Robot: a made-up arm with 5 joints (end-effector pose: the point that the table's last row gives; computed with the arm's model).
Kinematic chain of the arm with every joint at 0, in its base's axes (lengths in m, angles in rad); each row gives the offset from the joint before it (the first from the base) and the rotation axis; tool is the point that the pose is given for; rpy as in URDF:
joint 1: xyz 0.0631 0 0.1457 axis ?
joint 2: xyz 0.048 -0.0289 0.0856 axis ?
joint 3: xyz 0.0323 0 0.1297 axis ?
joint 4: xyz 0.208 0 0.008 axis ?
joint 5: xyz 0.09 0.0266 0 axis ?
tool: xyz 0 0 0 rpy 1.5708 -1.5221 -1.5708
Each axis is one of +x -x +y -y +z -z.
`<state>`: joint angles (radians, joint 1 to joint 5).
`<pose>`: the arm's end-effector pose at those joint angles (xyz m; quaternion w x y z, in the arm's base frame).
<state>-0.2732 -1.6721 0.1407 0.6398 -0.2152</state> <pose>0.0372 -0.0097 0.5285 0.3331 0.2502 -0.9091 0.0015</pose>
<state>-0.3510 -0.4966 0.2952 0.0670 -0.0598</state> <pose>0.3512 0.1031 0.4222 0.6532 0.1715 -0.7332 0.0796</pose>
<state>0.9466 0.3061 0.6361 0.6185 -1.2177</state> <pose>0.2059 -0.2022 0.0917 0.4478 0.0008 -0.0050 -0.8941</pose>
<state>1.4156 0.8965 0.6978 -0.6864 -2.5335</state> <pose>0.0961 -0.2256 0.0080 0.3925 -0.1792 0.2716 0.8602</pose>
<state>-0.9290 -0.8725 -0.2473 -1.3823 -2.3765</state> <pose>0.0534 -0.0169 0.5838 0.3291 -0.8885 -0.0948 -0.3054</pose>
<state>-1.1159 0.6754 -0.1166 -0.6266 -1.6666</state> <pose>0.2518 0.3805 0.2149 0.6523 0.7219 -0.1129 -0.2016</pose>
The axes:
joint 1: -z
joint 2: +y
joint 3: +y
joint 4: +y
joint 5: -x

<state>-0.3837 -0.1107 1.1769 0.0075 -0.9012</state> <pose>0.2645 0.0788 0.1065 0.9307 0.1521 -0.1933 -0.2707</pose>
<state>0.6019 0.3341 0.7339 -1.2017 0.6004</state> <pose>0.3235 -0.1817 0.1768 0.6581 -0.4105 -0.6310 -0.0165</pose>
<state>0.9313 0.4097 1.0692 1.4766 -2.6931</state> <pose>0.1018 -0.0559 0.1144 0.2022 0.5021 -0.3942 0.7427</pose>
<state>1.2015 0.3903 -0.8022 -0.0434 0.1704</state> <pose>0.2037 -0.3696 0.4691 0.4540 -0.5213 -0.6694 -0.2721</pose>
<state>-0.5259 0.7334 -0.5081 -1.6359 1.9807</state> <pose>0.3909 0.1876 0.3562 0.0268 -0.6445 -0.7604 0.0754</pose>
